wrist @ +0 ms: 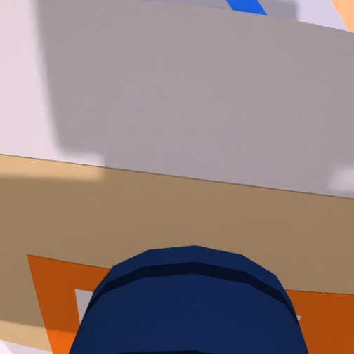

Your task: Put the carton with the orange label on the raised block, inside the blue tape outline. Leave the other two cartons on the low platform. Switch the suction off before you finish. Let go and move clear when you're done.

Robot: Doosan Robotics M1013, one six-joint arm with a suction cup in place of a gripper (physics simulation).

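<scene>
The carton with the orange label (125, 212) fills much of the wrist view, with a tan face and the orange label (325, 320) low in the view. A large pale grey face beyond the tan one seems to be its side. My dark blue suction cup (192, 310) stands over the middle of the label and is shut on the carton; the contact itself is hidden. A short piece of the blue tape outline (247, 6) shows at the top edge, past the carton, on a pale surface. Whether the carton's underside touches anything is hidden. The other two cartons do not show.
A pale surface (320, 11), partly in shadow, carries the tape beyond the carton. A light orange, wood-like surface (346, 9) shows at the top right corner. A pale strip (15, 348) shows at the bottom left corner.
</scene>
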